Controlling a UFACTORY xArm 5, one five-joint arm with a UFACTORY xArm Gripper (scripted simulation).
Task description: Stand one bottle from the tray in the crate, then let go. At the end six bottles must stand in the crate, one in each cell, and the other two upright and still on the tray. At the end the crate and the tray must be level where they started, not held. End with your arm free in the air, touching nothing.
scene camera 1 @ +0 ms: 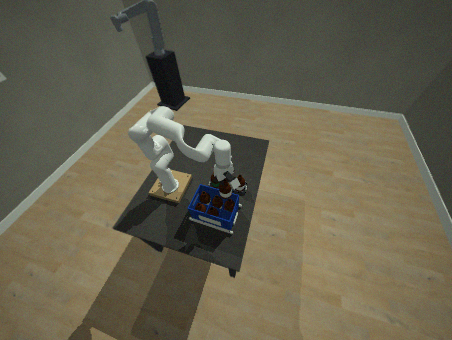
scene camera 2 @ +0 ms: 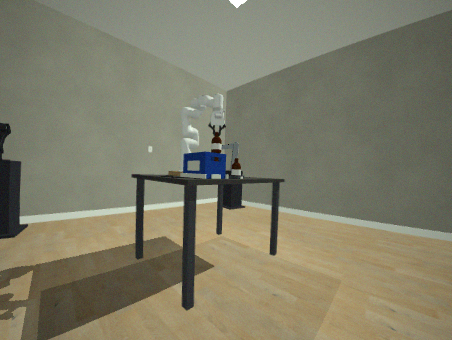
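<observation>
What I can see here is a blue crate [scene camera 2: 200, 162].
</observation>
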